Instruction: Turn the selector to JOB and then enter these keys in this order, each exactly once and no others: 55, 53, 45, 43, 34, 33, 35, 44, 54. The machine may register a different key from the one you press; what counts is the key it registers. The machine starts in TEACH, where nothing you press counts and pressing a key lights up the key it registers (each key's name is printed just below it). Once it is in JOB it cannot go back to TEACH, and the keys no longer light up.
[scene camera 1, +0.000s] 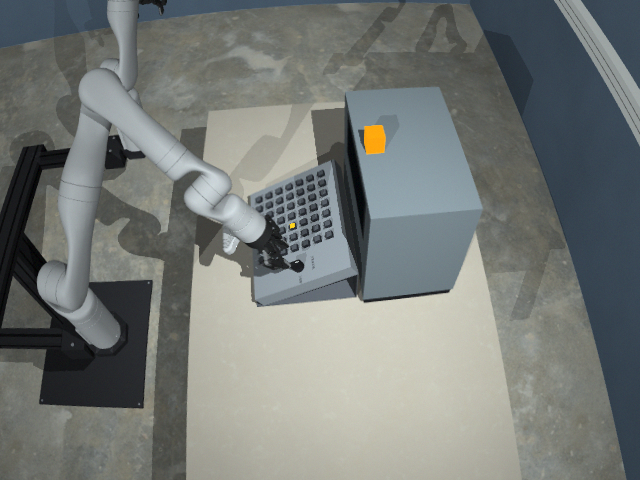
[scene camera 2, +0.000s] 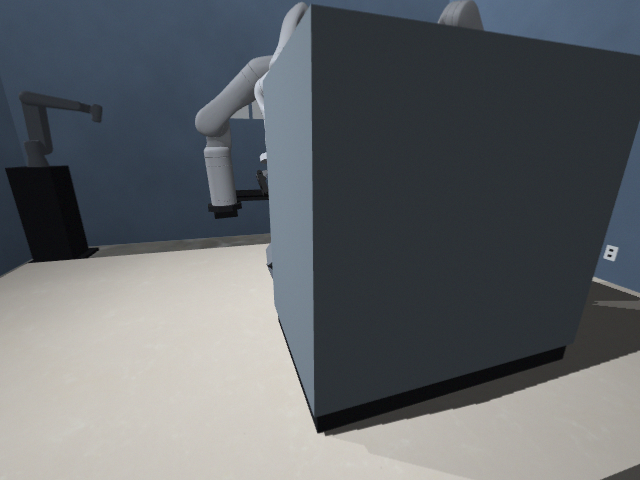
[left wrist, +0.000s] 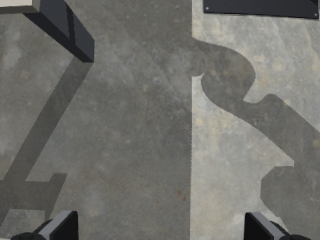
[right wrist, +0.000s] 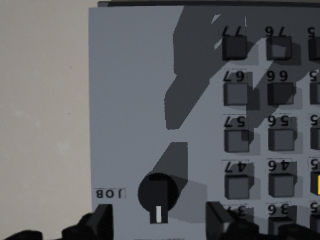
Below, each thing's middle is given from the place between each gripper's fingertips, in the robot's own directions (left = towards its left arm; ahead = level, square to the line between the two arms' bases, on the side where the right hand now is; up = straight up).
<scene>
Now: the black selector knob (right wrist: 152, 190) 6 cm below my right hand (scene camera 1: 286, 257) and 3 cm ahead of it. Round my right hand: sloped grey key panel (scene camera 1: 333, 260): 11 cm to the left, 10 cm below, 5 cm ahead.
The sloped grey key panel is 84 cm to the right of my left hand, 53 cm ahead of it and 23 cm below it. Also, from my left hand: black selector knob 96 cm to the right, 51 cm ahead, 19 cm below.
</scene>
